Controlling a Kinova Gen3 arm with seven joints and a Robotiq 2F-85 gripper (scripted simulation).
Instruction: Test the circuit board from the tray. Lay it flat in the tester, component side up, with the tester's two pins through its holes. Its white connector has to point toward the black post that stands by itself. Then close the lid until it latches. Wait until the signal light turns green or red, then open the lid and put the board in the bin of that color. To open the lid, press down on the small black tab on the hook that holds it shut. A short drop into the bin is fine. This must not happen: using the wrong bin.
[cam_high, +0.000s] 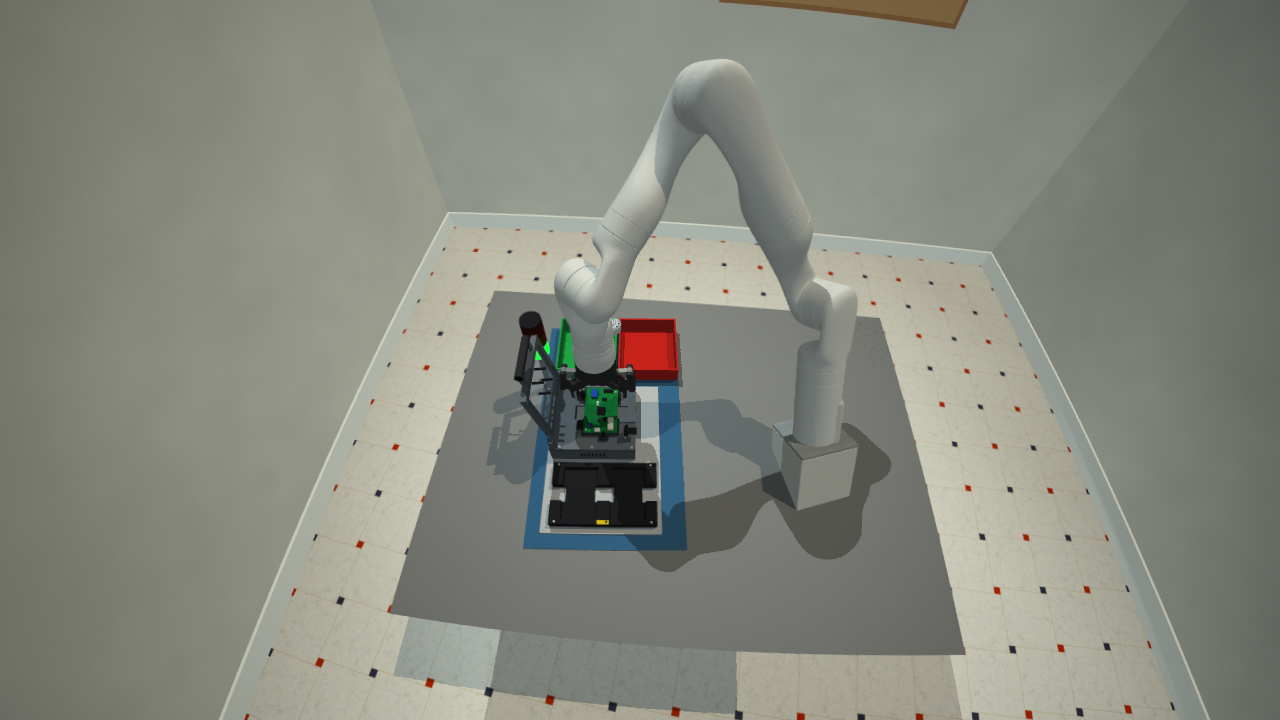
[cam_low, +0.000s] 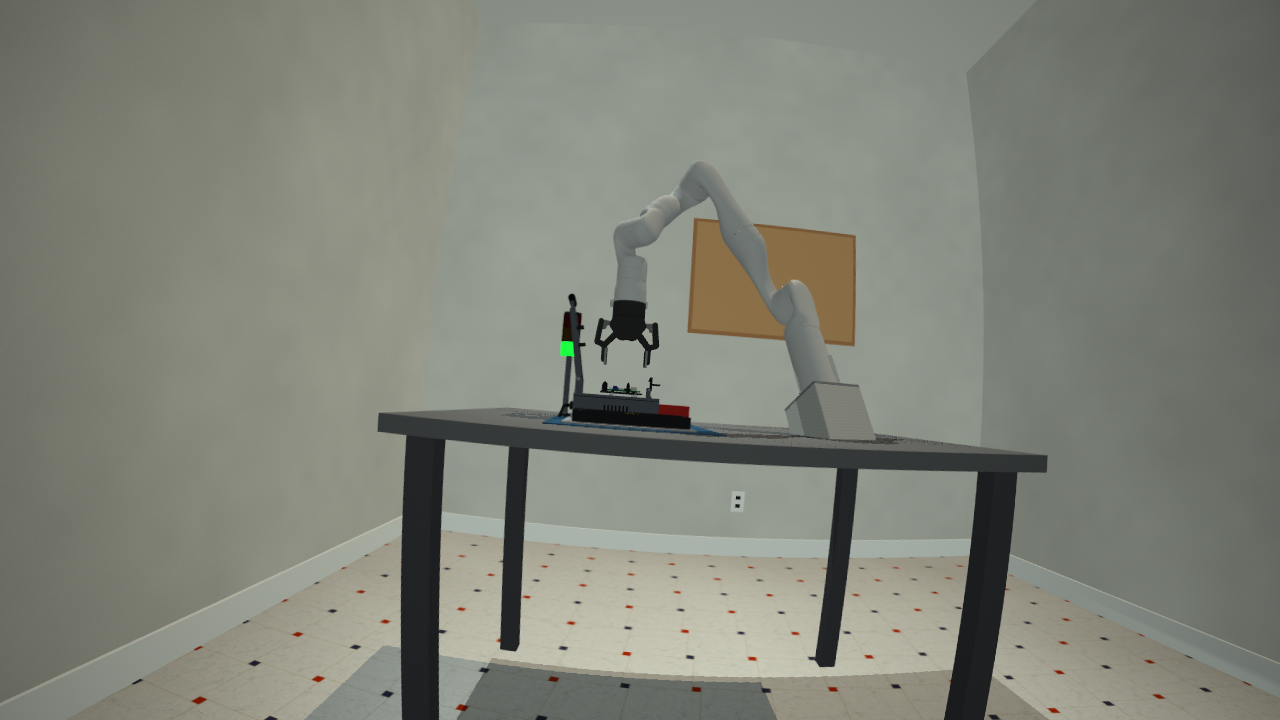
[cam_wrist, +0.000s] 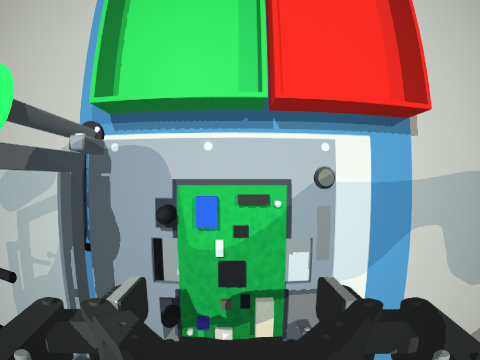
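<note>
Right now my hand is 60 mm above the green circuit board. From my hand the other things lie so: green bin (190 mm to the right, 120 mm below, 70 mm ahead); red bin (210 mm to the right, 120 mm below, 80 mm behind); tester lid (120 mm ahead, 50 mm above, 10 mm to the left).
</note>
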